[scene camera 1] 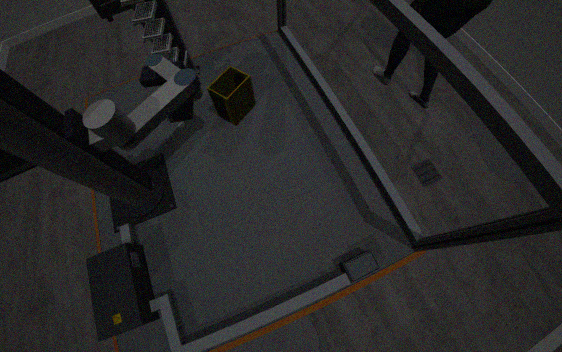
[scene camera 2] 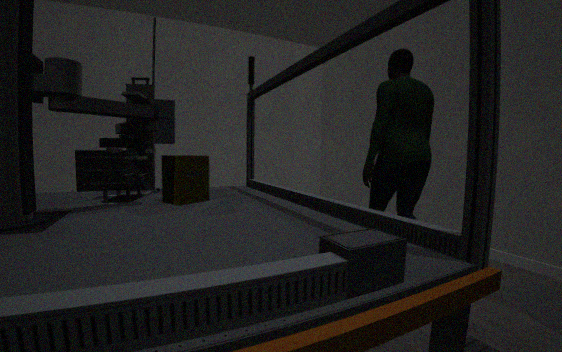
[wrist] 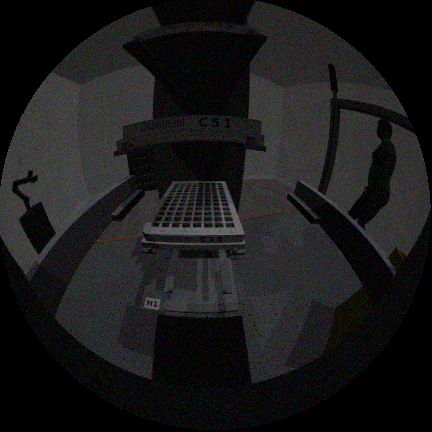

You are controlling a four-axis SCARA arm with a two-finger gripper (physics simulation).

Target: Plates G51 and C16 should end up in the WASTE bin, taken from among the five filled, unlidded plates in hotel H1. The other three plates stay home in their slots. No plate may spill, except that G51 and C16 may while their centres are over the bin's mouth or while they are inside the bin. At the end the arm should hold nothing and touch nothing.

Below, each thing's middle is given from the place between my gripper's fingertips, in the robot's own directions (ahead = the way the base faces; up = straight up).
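Labels:
Hotel H1 (wrist: 191, 160): my gripper 6 cm below it, 1 cm short of it, 11 cm to the right of it. Cabinet (scene camera 1: 114, 283), from my hand: 16 cm below, 91 cm to the right, 48 cm behind.

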